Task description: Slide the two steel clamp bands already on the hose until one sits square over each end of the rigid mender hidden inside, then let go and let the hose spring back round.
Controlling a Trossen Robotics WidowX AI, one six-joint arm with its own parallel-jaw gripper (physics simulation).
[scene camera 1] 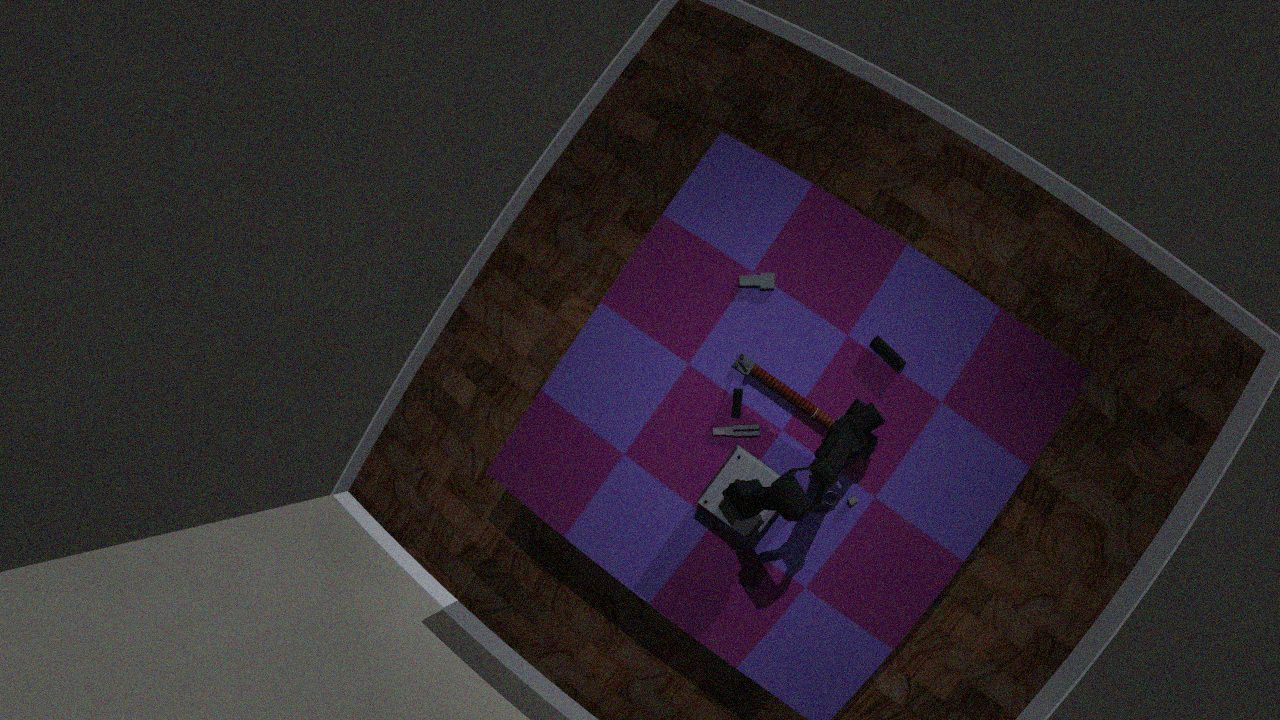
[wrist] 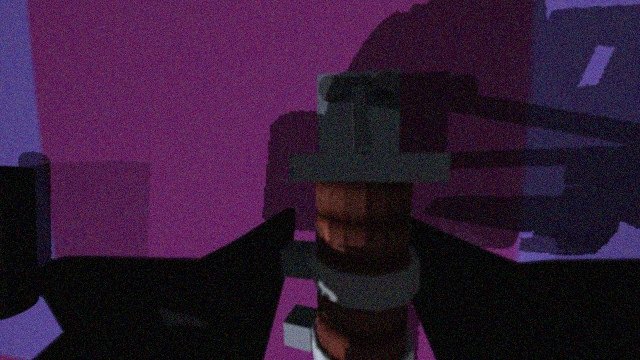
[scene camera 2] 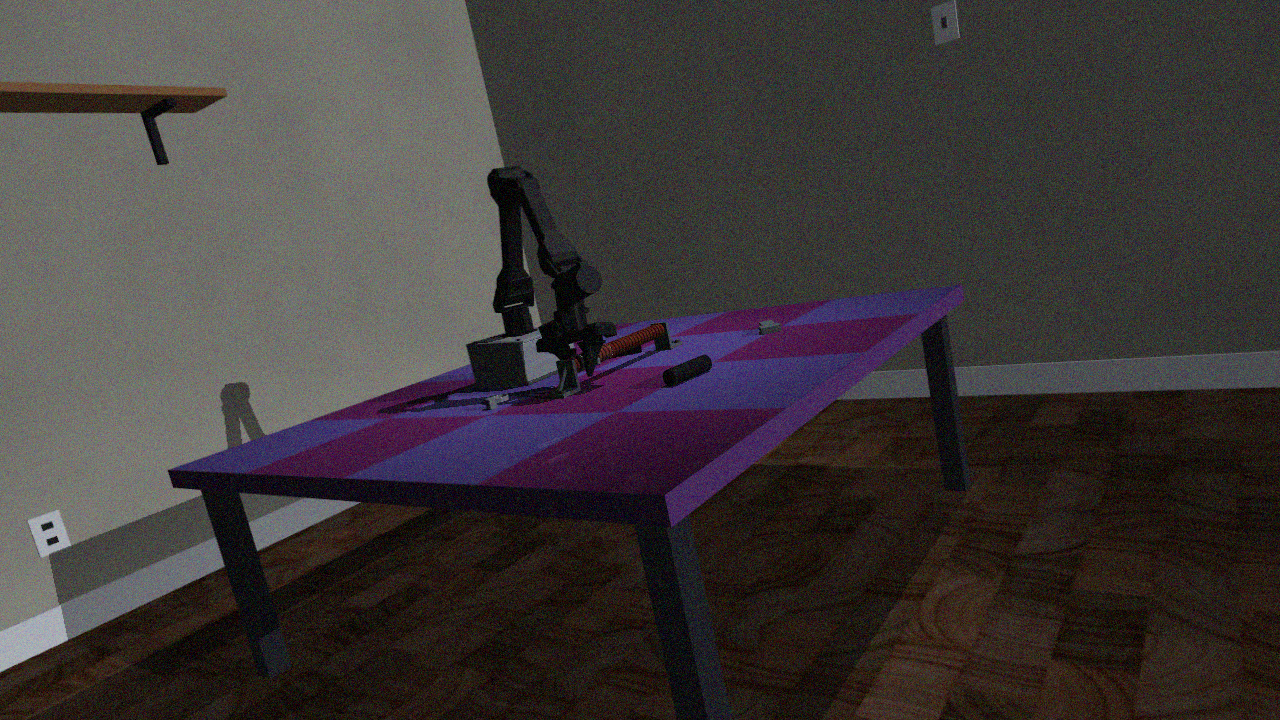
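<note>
A ribbed orange-brown hose [scene camera 1: 787, 392] [scene camera 2: 630, 342] [wrist: 361, 214] lies on the checkered table, and in the wrist view a grey end block [wrist: 361, 143] caps its far end. In the wrist view a steel clamp band [wrist: 368, 282] rings the hose right between my fingers. A second band [wrist: 298, 332] shows at the bottom edge, partly cut off. My gripper [scene camera 1: 843, 432] [scene camera 2: 579, 366] [wrist: 339, 216] is low over the hose end nearest the arm. Its black fingers press in from both sides at the upper band. The mender inside the hose is hidden.
The robot's grey base block [scene camera 1: 737, 475] [scene camera 2: 505, 360] stands close by. A black cylinder [scene camera 1: 887, 353] [scene camera 2: 687, 370], a small grey piece [scene camera 1: 757, 282] [scene camera 2: 769, 326], a grey bar [scene camera 1: 736, 430] and a dark stub [scene camera 1: 736, 402] lie around the hose. The table edge [scene camera 2: 780, 429] is near.
</note>
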